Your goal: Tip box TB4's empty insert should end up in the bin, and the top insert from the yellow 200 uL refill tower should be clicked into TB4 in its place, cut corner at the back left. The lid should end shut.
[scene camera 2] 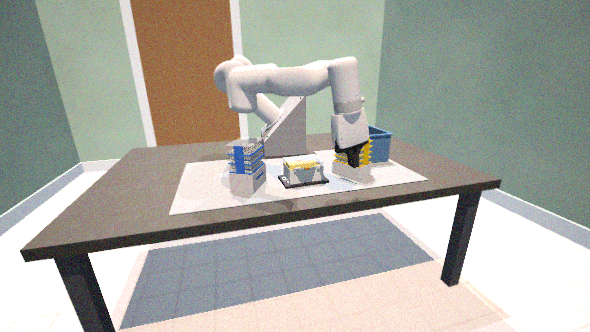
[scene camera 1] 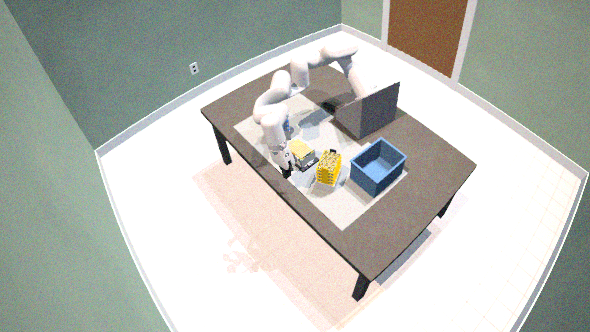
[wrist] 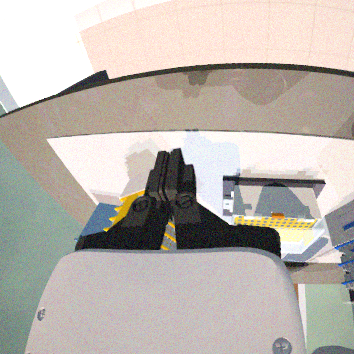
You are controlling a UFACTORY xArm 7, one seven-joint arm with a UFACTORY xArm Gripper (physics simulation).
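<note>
Tip box TB4 stands on a black base on the mat. A yellow insert shows through its clear upper part, with an orange latch at the front. The lid looks shut; the cut corner cannot be made out. The yellow refill tower is a stack of yellow inserts on a white block, right of TB4 in scene camera 2. The blue bin stands beyond it. My gripper is shut and empty, raised in front of the tower, which it partly hides in scene camera 2.
A blue refill tower stands left of TB4 in scene camera 2; the arm mostly hides it in scene camera 1. The pale mat lies on the dark table. A tall grey panel stands by the arm's base.
</note>
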